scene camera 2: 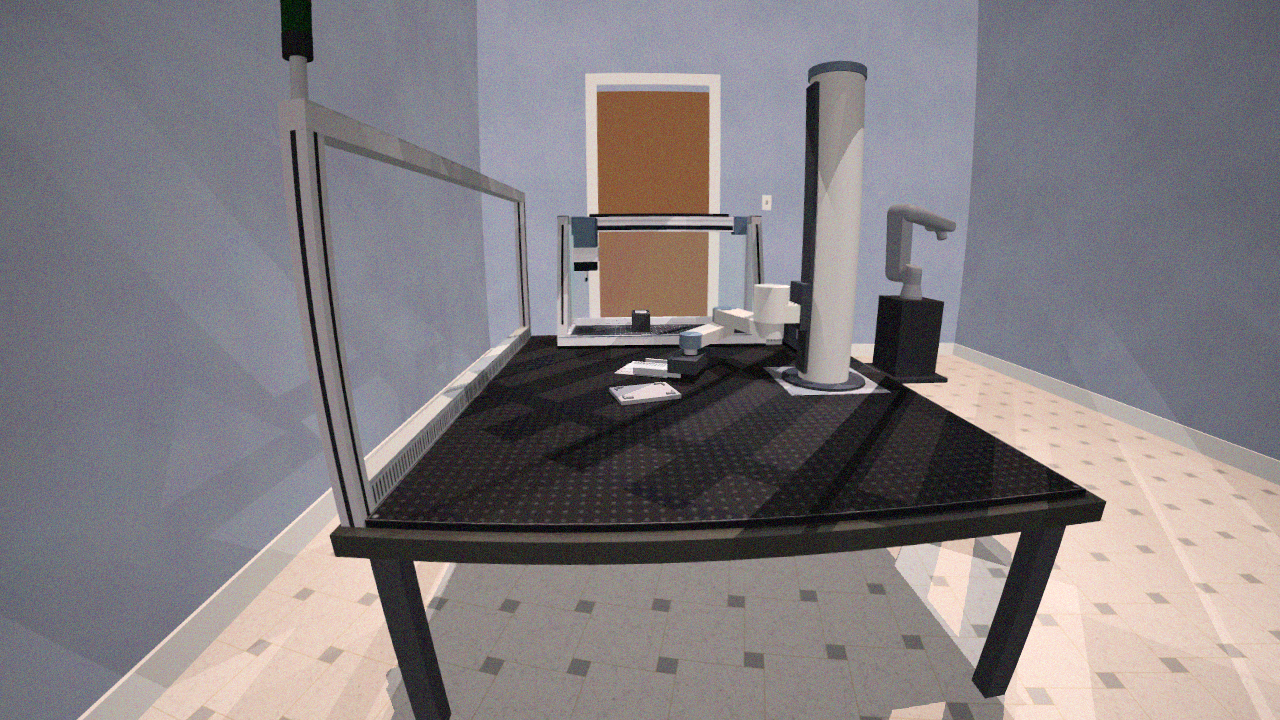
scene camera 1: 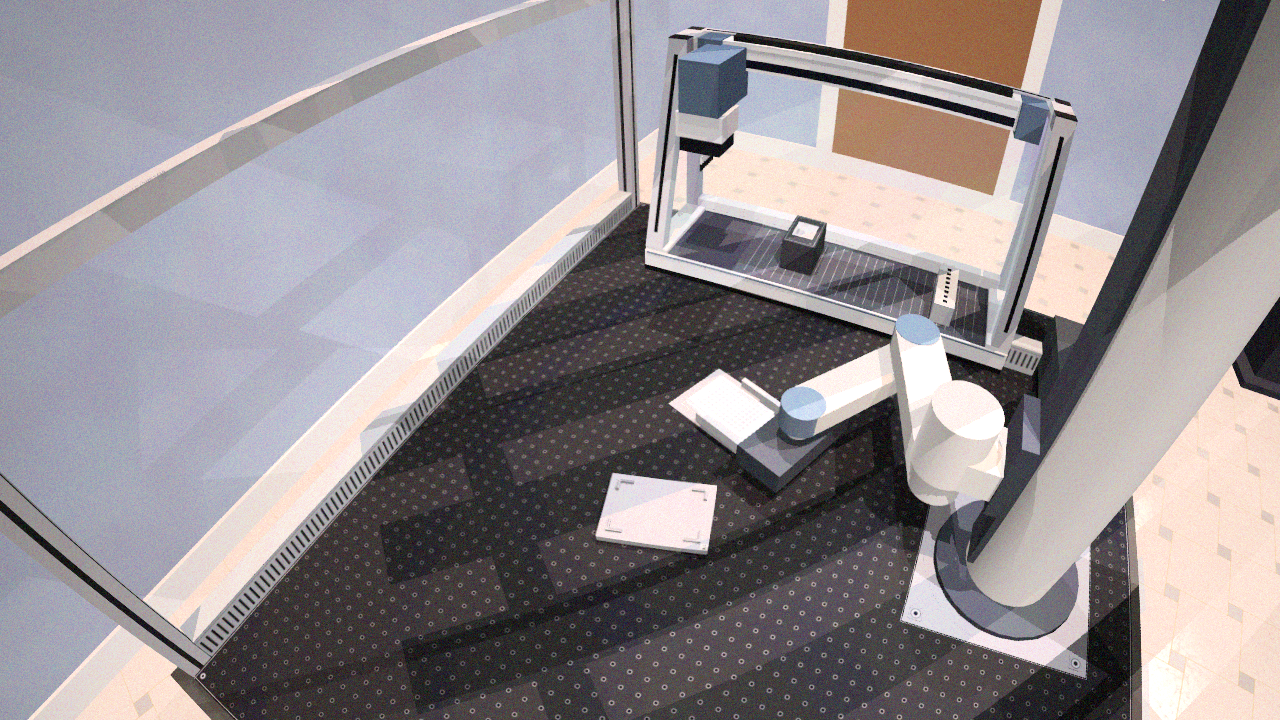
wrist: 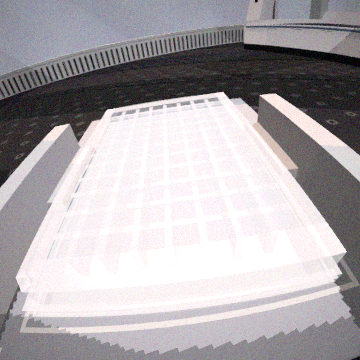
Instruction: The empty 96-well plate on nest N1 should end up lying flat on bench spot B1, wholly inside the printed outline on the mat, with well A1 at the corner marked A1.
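Frame: origin at the arm's base, x ahead, y left, z up, level; centimetres.
Where they show: gripper, fingertip midpoint: (scene camera 2: 639, 365) (scene camera 1: 720, 398) (wrist: 165, 124); arm's base, origin of the base link: (scene camera 2: 822, 382) (scene camera 1: 1003, 570).
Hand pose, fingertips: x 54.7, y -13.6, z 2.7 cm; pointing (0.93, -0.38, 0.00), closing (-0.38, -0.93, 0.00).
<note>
Things, the pixels of their centre, and the offset from my fingertips. "pt": a spot on its surface instead. Level surfaces: height alone.
- 96-well plate, body centre: (wrist: 167, 155) (scene camera 1: 730, 408) (scene camera 2: 647, 367) dx -2.3, dy +0.9, dz -0.5 cm
- printed outline, surface spot: (wrist: 125, 329) pt dx -8.0, dy +4.7, dz -1.2 cm
- Nest N1, body centre: (scene camera 1: 657, 511) (scene camera 2: 644, 391) dx -0.4, dy +25.3, dz -0.5 cm
- gantry machine, surface spot: (scene camera 1: 850, 308) pt dx -15.6, dy -31.4, dz +3.2 cm
- dark block, surface spot: (scene camera 1: 802, 246) pt dx -2.7, dy -37.9, dz +10.1 cm
- white slotted strip, surface spot: (scene camera 1: 945, 297) pt dx -34.2, dy -38.2, dz +7.9 cm
- clear panel with a vented rail, its level: dz +3.3 cm
The 96-well plate (scene camera 1: 732, 409) (wrist: 170, 185), white and translucent, lies level between the fingers of my gripper (scene camera 1: 720, 400) (wrist: 165, 124), which is shut on its two long sides. The plate is over the pale mat of spot B1 (scene camera 1: 682, 403) (wrist: 175, 340), low down; whether it touches the mat I cannot tell. In the wrist view part of the printed outline (wrist: 125, 329) shows beyond the plate's near edge. The rest of the outline and the A1 corner mark are hidden or unreadable. Nest N1 (scene camera 1: 657, 513) (scene camera 2: 644, 393), a white slab with corner brackets, holds no plate.
A gantry machine (scene camera 1: 850, 308) (scene camera 2: 662, 340) with a dark block (scene camera 1: 802, 246) and a white slotted strip (scene camera 1: 945, 297) on its deck stands at the back. The arm's column (scene camera 1: 1074, 465) (scene camera 2: 836, 223) is on the right. A clear panel with a vented rail (scene camera 1: 420, 389) runs along the left.
</note>
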